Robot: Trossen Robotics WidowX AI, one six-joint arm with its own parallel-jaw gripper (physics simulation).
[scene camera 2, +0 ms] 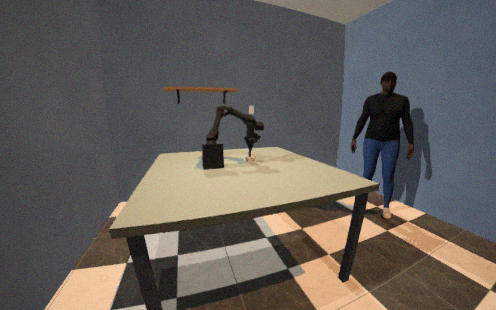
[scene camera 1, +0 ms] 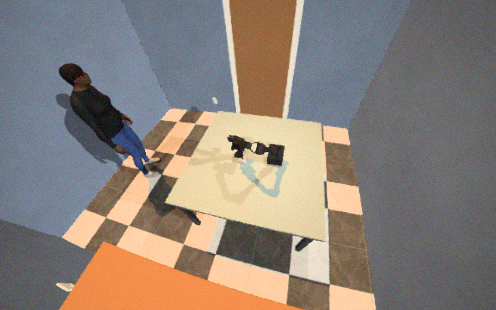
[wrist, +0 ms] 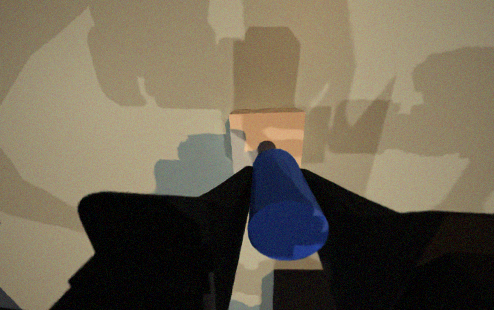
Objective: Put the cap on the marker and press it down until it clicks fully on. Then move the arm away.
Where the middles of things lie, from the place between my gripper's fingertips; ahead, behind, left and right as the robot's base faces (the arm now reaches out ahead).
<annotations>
My gripper is now 20 mm below the blue cap (wrist: 286, 223). Round my hand: block (wrist: 284, 127): 80 mm below.
</annotations>
